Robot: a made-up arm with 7 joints.
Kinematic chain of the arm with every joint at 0, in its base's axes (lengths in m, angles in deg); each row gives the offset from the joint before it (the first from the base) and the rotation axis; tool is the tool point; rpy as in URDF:
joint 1: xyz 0 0 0.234 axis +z
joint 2: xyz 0 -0.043 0.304 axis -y
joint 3: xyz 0 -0.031 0.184 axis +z
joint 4: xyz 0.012 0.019 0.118 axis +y
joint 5: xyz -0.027 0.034 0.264 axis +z
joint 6: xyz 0 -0.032 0.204 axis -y
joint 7: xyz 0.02 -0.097 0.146 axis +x
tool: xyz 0 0 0 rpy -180 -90 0
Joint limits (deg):
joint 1: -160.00..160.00
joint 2: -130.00..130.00
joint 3: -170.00..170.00
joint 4: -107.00..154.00
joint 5: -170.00..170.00
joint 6: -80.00..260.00
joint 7: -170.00..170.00
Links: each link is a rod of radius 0.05 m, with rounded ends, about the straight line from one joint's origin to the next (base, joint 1, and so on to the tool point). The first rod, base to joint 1, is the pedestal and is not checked.
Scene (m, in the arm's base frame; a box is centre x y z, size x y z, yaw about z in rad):
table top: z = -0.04
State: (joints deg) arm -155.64 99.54 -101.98 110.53 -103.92 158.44 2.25
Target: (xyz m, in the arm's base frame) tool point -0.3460 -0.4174 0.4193
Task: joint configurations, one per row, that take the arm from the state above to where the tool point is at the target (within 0.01 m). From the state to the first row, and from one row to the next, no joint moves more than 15 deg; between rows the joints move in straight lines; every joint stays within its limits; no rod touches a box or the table.
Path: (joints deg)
1: -142.19 102.11 -104.81 112.80 -104.01 153.19 2.25
2: -128.74 104.68 -107.64 115.08 -104.10 147.94 2.25
3: -115.29 107.26 -110.46 117.35 -104.19 142.69 2.25
4: -101.84 109.83 -113.29 119.63 -104.28 137.44 2.25
5: -88.39 112.40 -116.12 121.90 -104.38 132.19 2.25
6: -74.94 114.97 -118.95 124.18 -104.47 126.94 2.25
7: -61.49 117.54 -121.78 126.45 -104.56 121.69 2.25
8: -48.05 120.11 -124.61 128.72 -104.65 116.44 2.25
9: -34.60 122.69 -127.43 131.00 -104.74 111.18 2.25

